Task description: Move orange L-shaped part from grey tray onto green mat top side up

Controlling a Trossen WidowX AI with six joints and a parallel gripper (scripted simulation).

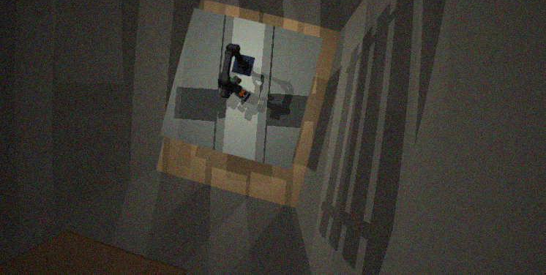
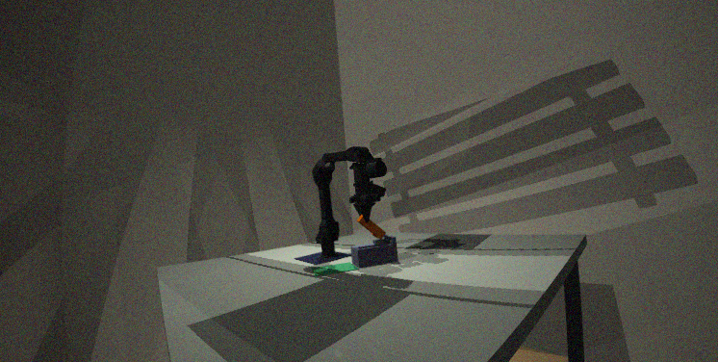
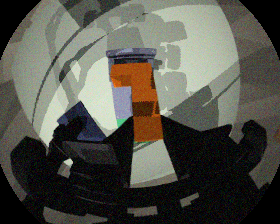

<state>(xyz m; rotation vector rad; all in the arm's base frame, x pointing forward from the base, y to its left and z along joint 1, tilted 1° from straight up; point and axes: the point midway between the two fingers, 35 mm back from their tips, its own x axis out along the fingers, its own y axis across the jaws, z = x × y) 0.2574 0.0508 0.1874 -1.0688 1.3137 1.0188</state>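
The green mat is 17 cm below my gripper tip, 12 cm to the right of it and 4 cm behind it. Round my gripper tip: orange L-shaped part (3 cm to the left, 3 cm below, 1 cm behind).
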